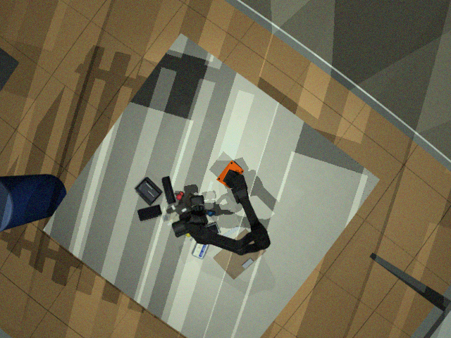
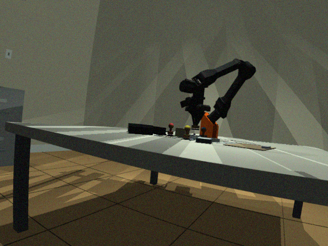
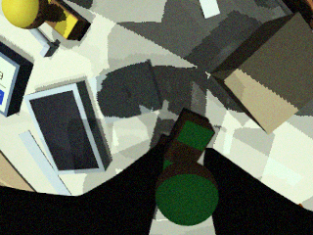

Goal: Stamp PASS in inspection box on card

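Right now the dark ink pad is 90 mm to the left of my gripper tip, 70 mm ahead of it and 60 mm below it. Also, from my gripper tip: green-knobbed stamp (right at my gripper tip); grey block (50 mm below, 50 mm ahead, 10 mm to the left); blue-knobbed stamp (50 mm below, 40 mm to the left, 10 mm behind).
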